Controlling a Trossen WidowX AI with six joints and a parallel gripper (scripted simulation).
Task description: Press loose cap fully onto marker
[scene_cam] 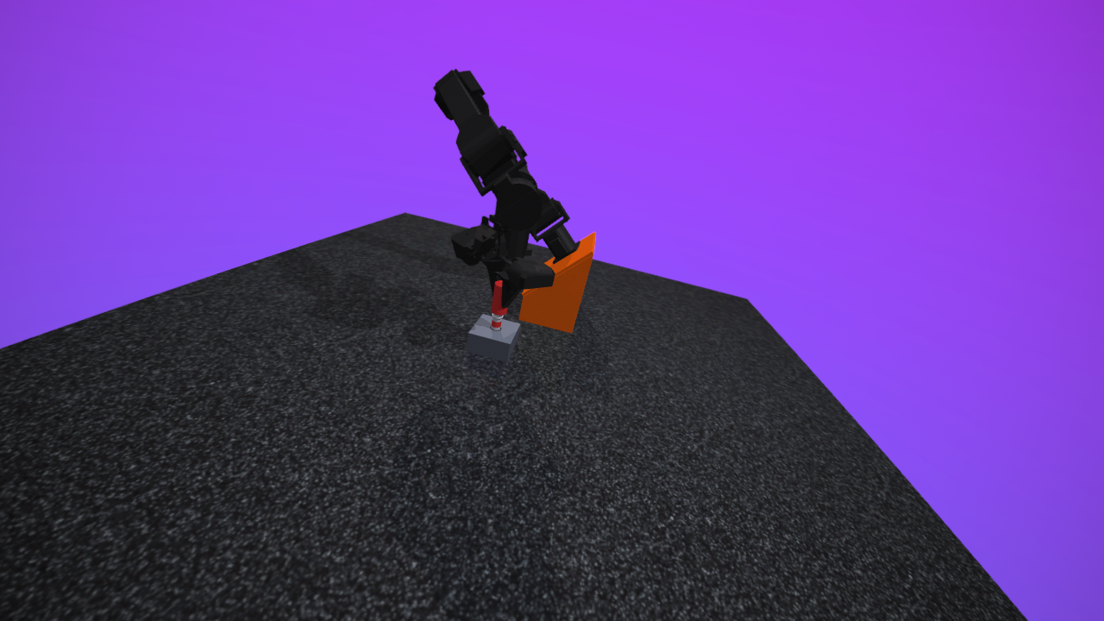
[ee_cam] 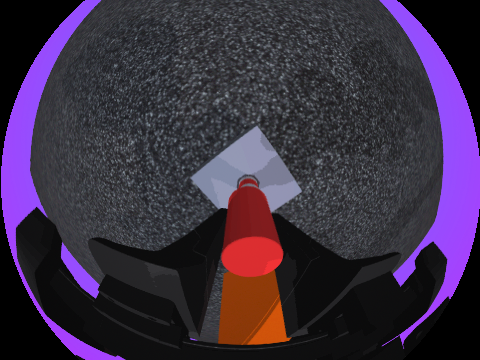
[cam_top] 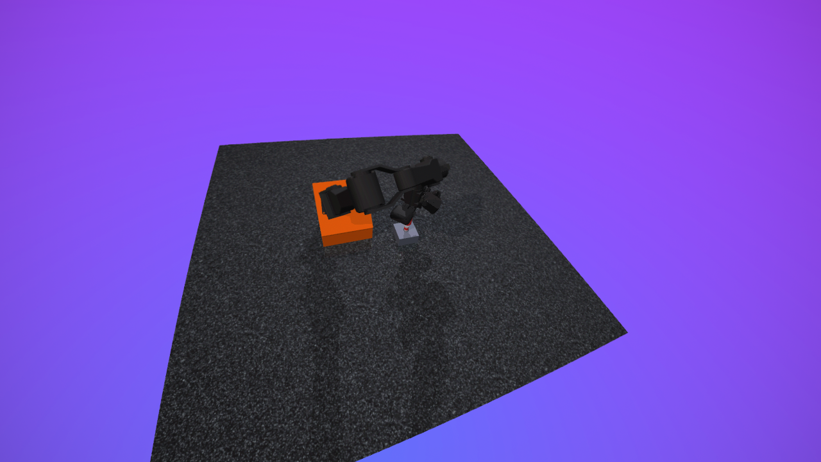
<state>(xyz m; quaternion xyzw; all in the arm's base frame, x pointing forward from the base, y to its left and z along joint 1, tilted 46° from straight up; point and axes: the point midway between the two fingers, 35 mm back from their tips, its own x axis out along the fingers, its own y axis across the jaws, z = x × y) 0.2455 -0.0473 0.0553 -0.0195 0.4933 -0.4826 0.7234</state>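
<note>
Now: the grey holder block 7 cm below my gripper tip. Also, from my gripper tip: red cap 1 cm above.
</note>
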